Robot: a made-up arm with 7 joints.
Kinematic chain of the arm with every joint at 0, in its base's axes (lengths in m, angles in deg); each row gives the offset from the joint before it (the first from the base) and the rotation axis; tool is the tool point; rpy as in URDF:
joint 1: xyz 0 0 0.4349 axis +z
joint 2: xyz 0 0 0 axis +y
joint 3: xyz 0 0 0.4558 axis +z
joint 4: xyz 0.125 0 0 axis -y
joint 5: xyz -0.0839 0 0.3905 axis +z
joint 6: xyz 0 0 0 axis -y
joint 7: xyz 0.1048 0 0 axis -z
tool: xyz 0 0 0 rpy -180 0 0
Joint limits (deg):
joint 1: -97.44..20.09
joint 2: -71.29..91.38
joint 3: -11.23..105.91
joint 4: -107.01..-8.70
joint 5: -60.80..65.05
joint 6: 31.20..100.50
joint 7: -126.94..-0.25
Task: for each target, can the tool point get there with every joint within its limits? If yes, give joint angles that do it. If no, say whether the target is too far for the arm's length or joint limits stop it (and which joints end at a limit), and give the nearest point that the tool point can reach.
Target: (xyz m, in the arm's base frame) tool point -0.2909 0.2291 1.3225
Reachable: yes | joints 6.28 -26.38 56.44 -26.92 18.34 68.59 -97.79
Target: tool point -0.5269 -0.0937 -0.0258
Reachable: no: joint limits stop it (at a limit: joint 1, joint 2, joint 3, joint 4, joint 6) | nearest point -0.2300 -0.3238 -0.1097 | short by 0.385 m
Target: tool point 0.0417 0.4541 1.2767
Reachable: yes | joints -69.73 -43.21 41.25 -32.23 -49.85 64.46 -107.65
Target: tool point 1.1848 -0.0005 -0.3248
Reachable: no: too far | nearest point 0.8364 -0.0004 -0.0280 | short by 0.458 m
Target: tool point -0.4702 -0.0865 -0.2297
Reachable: no: joint limits stop it (at a limit: joint 1, joint 2, joint 3, joint 4) | nearest point -0.2257 -0.3233 -0.1202 | short by 0.358 m
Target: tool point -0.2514 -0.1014 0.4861
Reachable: no: joint limits stop it (at a limit: joint 1, joint 3, joint 4, joint 6) | nearest point -0.2196 -0.5608 0.6597 | short by 0.492 m
